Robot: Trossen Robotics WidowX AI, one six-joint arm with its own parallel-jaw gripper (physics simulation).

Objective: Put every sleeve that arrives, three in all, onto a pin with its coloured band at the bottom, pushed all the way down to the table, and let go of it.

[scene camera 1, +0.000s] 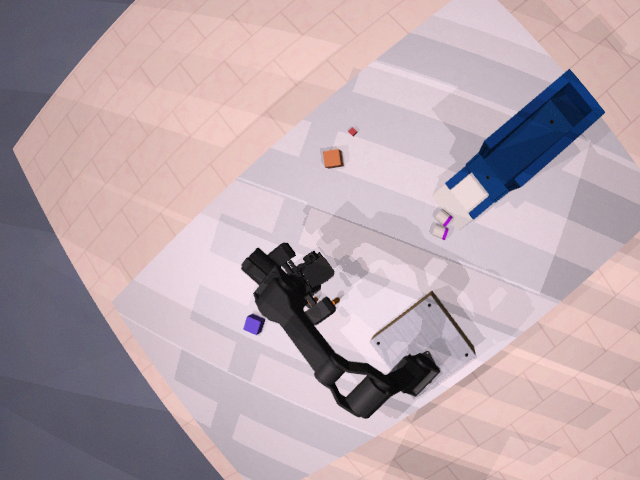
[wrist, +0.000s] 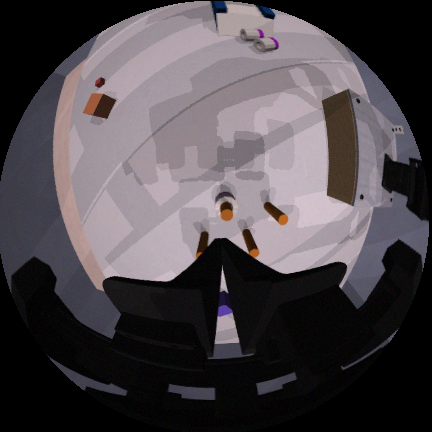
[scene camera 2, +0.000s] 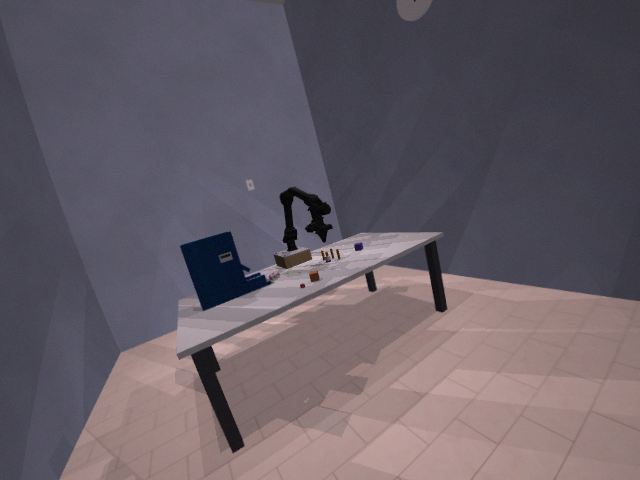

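Note:
One grey sleeve (wrist: 219,203) (scene camera 2: 327,258) stands upright around a pin (wrist: 226,214), its purple band at the bottom, low by the table; the pin's orange top sticks out above it. Whether it touches the table is too small to tell. Three bare pins (wrist: 276,213) (wrist: 250,243) (wrist: 202,244) stand nearby. Two more sleeves (scene camera 1: 443,216) (scene camera 1: 439,231) (wrist: 250,34) (wrist: 265,45) lie on their sides, close together, by the chute's pale lower end, purple bands facing right in the wrist view. My gripper (wrist: 220,243) (scene camera 2: 324,240) is shut and empty, above the pins, apart from the sleeve.
The blue chute (scene camera 1: 527,142) (scene camera 2: 214,271) stands beyond the lying sleeves. A box with a grey top (scene camera 1: 413,330) (wrist: 341,150) is by the arm's base. An orange cube (scene camera 1: 332,158) (wrist: 99,105), a small red cube (scene camera 1: 352,131) (wrist: 100,82) and a purple cube (scene camera 1: 253,324) (scene camera 2: 358,246) rest on the table.

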